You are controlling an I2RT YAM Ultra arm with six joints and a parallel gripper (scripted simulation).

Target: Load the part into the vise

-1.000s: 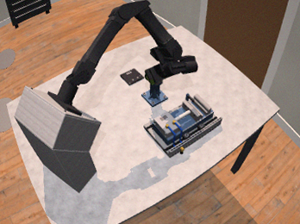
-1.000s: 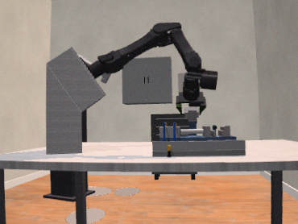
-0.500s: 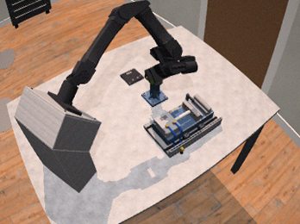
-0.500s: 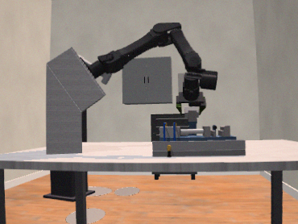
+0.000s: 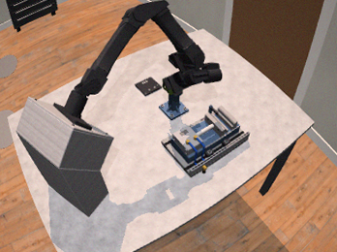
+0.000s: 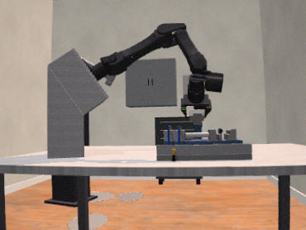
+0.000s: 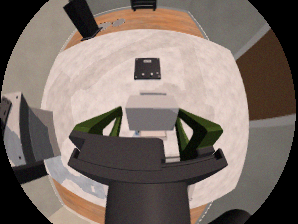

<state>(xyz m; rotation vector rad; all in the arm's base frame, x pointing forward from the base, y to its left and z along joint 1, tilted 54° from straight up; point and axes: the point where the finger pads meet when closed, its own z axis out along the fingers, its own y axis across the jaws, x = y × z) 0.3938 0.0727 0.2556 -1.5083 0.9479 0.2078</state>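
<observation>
Now: the grey part 1 cm to the left of my hand. Round my hand: dark infeed plate (5 cm behind, 17 cm to the left, 15 cm below); moving jaw (10 cm ahead, 19 cm to the right, 7 cm below); air cylinder rod (5 cm ahead, 20 cm to the right, 7 cm below).
</observation>
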